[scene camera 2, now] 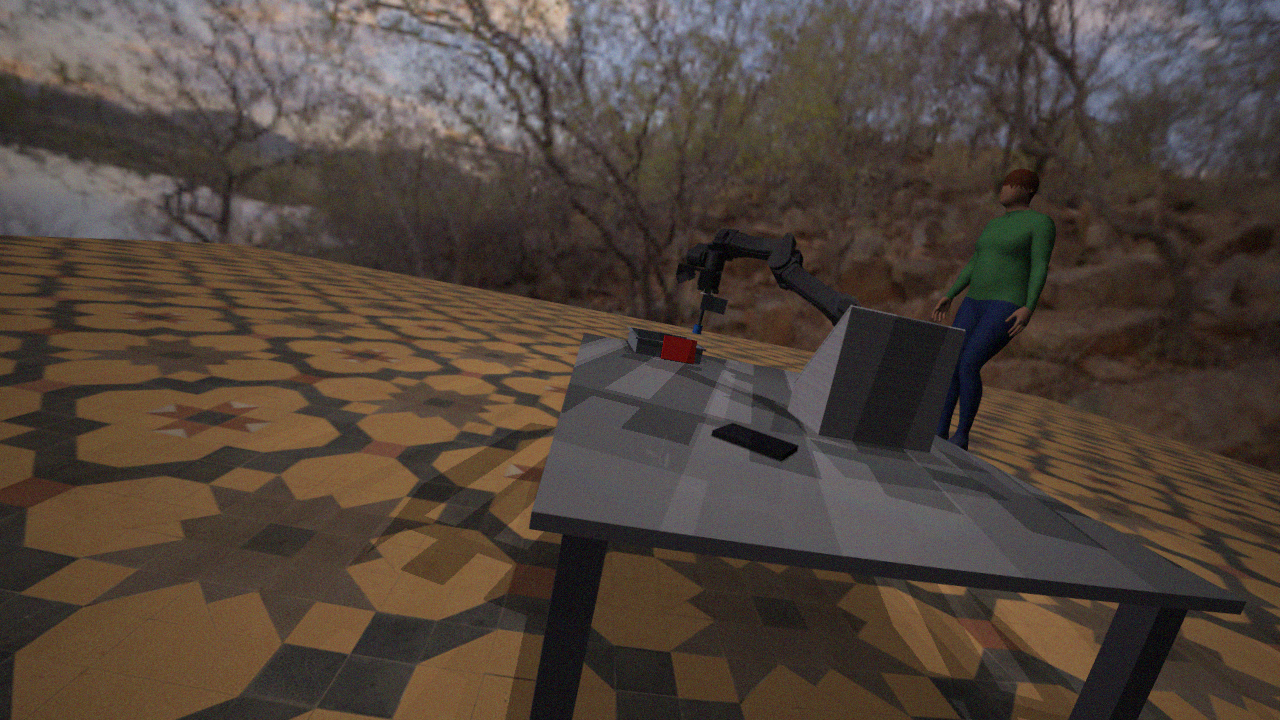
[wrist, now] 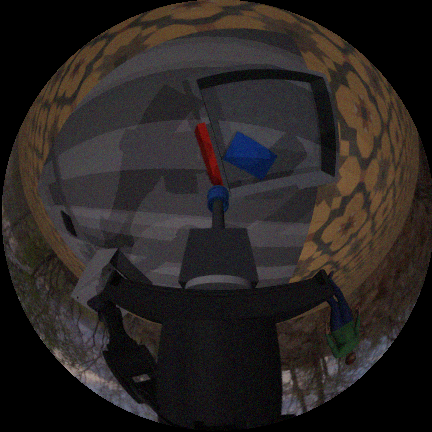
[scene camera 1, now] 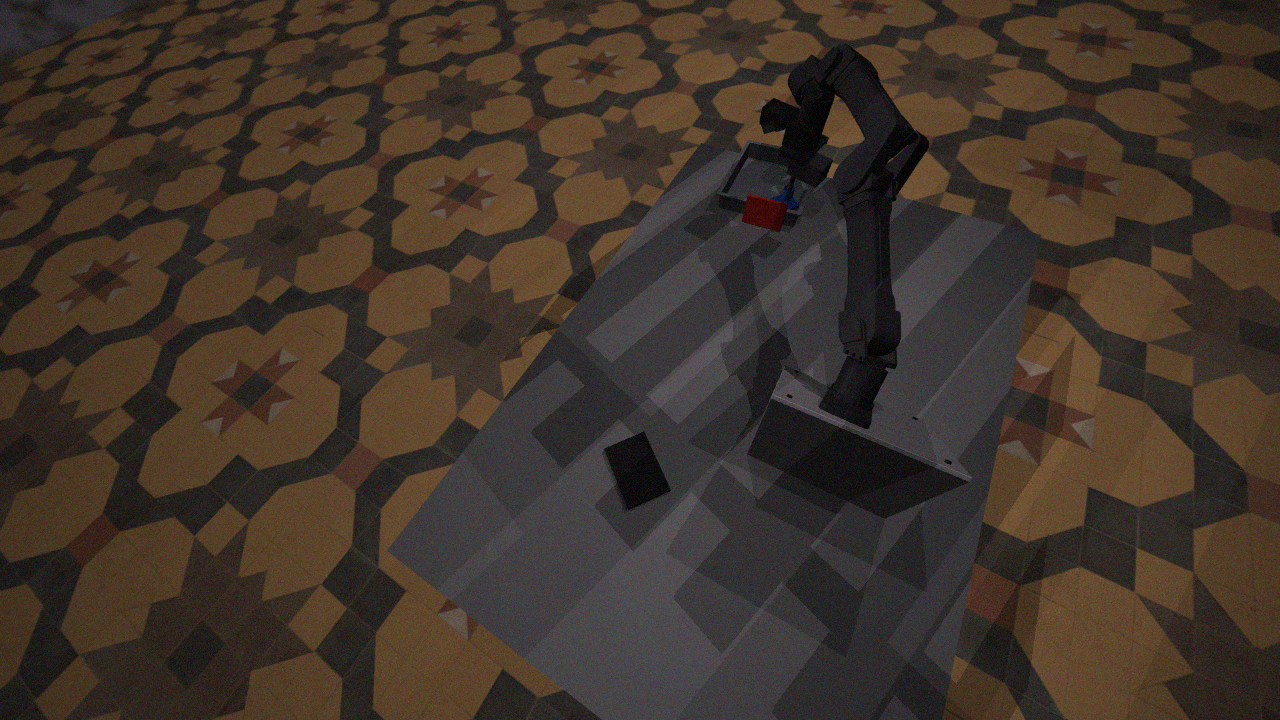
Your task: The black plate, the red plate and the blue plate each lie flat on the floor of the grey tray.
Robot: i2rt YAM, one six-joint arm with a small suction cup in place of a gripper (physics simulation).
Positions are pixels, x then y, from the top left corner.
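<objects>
Black plate point(scene camera 2: 764, 444) and red plate point(scene camera 2: 676, 349), marked spots 0.76 m apart. Black plate, 0.91 m from the lens. My suction cup point(scene camera 2: 709, 303), 1.6 m from the lens. Red plate, 1.61 m from the lens. Grey tray point(scene camera 2: 646, 342), 1.61 m from the lens.
</objects>
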